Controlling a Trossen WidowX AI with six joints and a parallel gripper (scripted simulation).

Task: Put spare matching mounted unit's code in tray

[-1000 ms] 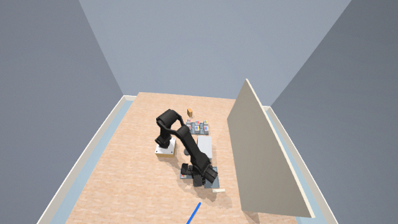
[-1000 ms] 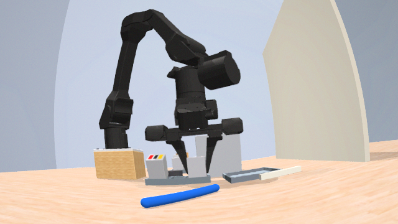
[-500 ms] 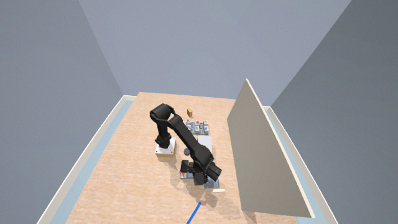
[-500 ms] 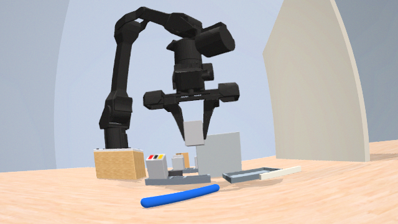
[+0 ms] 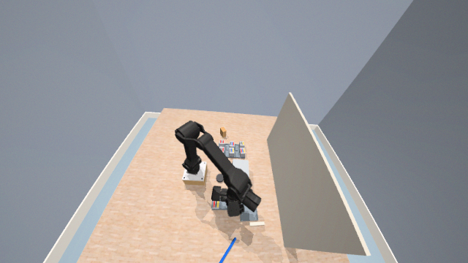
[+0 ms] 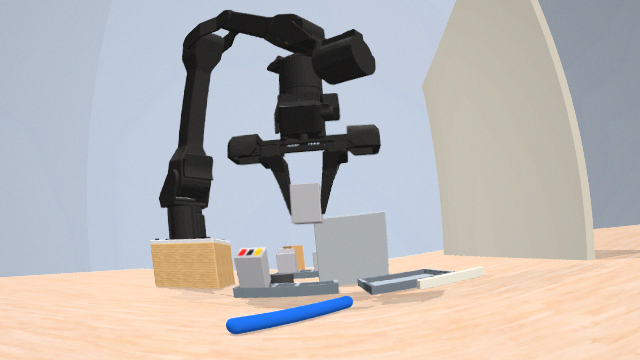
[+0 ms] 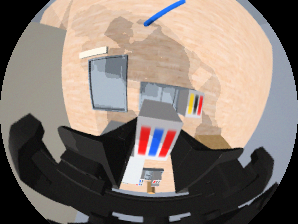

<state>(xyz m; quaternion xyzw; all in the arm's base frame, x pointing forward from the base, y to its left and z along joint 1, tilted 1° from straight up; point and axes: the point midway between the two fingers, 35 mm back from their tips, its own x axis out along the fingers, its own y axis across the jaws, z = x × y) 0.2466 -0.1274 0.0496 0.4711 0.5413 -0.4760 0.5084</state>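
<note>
Right now my gripper tip is 110 mm short of the grey tray, 10 mm to the left of it and 100 mm above it. From my gripper tip the other things lie so: mounted unit (30 mm ahead, 170 mm to the left, 50 mm below); then black disc (80 mm behind, 130 mm to the left, 90 mm below); then rack (30 mm behind, 10 mm to the right, 90 mm below).
</note>
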